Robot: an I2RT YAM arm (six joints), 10 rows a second.
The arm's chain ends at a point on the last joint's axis. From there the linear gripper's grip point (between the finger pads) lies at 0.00 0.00 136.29 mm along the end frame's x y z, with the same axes.
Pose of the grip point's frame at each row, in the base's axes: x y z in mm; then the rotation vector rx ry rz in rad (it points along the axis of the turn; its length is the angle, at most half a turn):
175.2, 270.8, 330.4, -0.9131, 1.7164, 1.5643
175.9, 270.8, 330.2, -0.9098, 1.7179, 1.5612
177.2, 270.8, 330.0, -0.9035, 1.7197, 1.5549
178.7, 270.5, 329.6, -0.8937, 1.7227, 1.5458
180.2, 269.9, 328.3, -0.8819, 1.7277, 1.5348
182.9, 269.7, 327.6, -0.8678, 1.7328, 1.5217
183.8, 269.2, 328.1, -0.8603, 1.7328, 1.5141
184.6, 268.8, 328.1, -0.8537, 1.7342, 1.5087
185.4, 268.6, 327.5, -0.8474, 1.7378, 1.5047
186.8, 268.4, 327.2, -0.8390, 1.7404, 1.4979
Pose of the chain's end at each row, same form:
175.0, 135.1, 342.9, -0.9131, 1.7164, 1.5643
175.2, 135.1, 342.8, -0.9098, 1.7179, 1.5612
175.4, 135.1, 342.7, -0.9035, 1.7197, 1.5549
175.4, 134.9, 342.5, -0.8937, 1.7227, 1.5458
175.0, 134.4, 341.6, -0.8819, 1.7277, 1.5348
175.6, 134.3, 341.3, -0.8678, 1.7328, 1.5217
175.2, 133.9, 341.8, -0.8603, 1.7328, 1.5141
175.0, 133.5, 341.8, -0.8537, 1.7342, 1.5087
175.0, 133.4, 341.5, -0.8474, 1.7378, 1.5047
175.2, 133.3, 341.3, -0.8390, 1.7404, 1.4979

